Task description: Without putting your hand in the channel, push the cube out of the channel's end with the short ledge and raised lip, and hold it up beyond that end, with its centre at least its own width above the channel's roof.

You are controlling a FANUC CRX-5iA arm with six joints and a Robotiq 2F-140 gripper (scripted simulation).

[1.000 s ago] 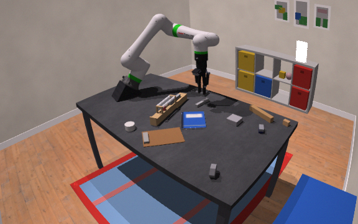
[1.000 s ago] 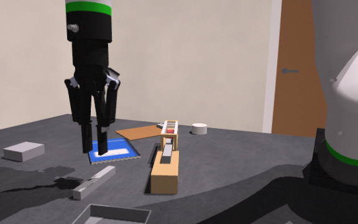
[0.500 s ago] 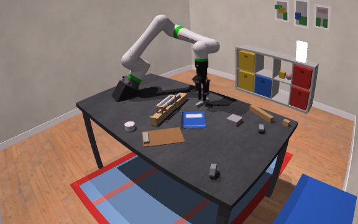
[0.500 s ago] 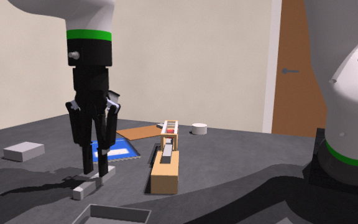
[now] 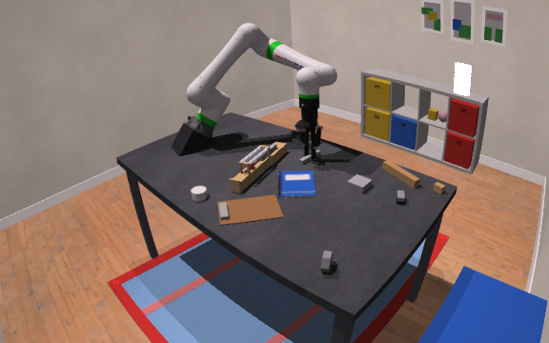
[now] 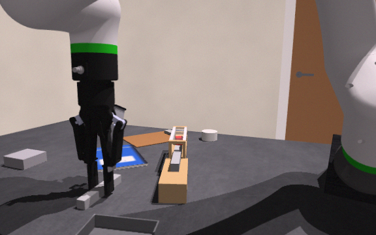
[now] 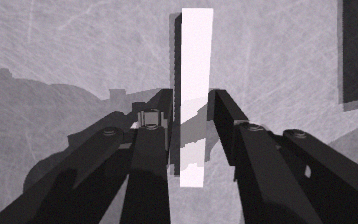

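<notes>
Now: the pale grey stick 30 mm below my hand. Also, from my hand: wooden channel 270 mm to the right, 30 mm behind, 20 mm above; then red cube 310 mm to the right, 20 mm above, 10 mm behind; then tray 160 mm behind, 110 mm to the left, 30 mm below.
</notes>
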